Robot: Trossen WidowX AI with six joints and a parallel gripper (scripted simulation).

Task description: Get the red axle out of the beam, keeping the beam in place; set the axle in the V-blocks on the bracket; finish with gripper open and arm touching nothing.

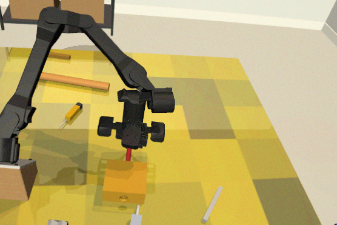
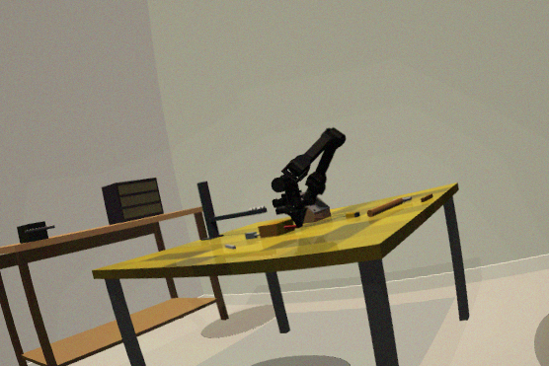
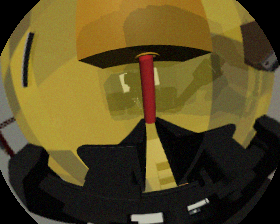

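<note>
The orange beam is 12 cm to the right of my gripper tip, 2 cm behind it and 1 cm above it. Also, from my gripper tip: brown stick 47 cm to the left, 27 cm behind, 1 cm below; yellow screwdriver 18 cm behind, 14 cm to the left, 1 cm below.
</note>
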